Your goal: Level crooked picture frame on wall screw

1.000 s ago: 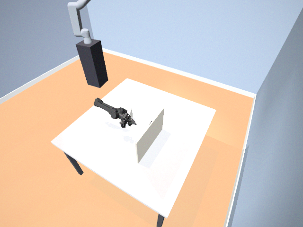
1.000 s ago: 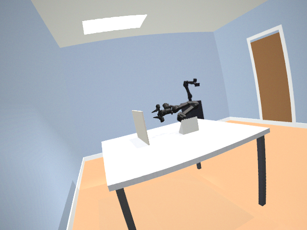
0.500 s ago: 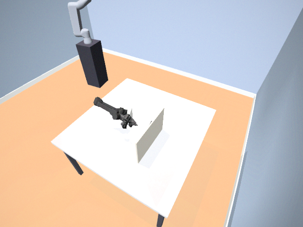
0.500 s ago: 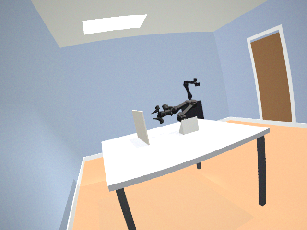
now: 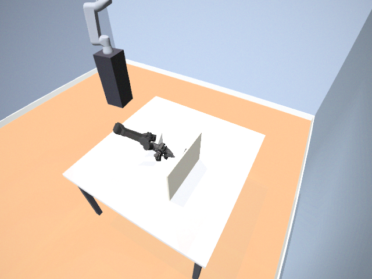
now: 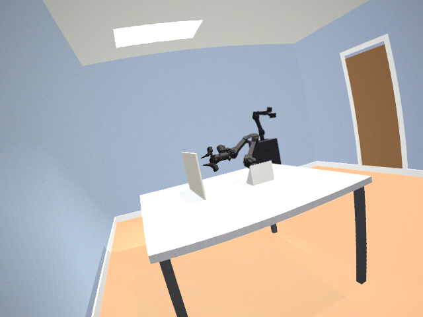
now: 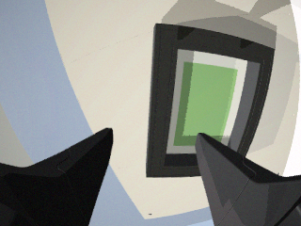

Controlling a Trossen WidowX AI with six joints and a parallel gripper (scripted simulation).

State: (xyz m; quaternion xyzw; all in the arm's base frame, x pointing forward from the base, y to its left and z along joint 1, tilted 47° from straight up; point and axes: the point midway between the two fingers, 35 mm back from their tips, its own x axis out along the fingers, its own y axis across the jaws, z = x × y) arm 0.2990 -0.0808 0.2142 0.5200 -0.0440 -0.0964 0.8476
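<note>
The picture frame lies 80 mm ahead of my gripper tip, 20 mm to the left of it and 50 mm below it. The rest, counted from my gripper tip: cream wall panel (80 mm ahead, 70 mm below).
</note>
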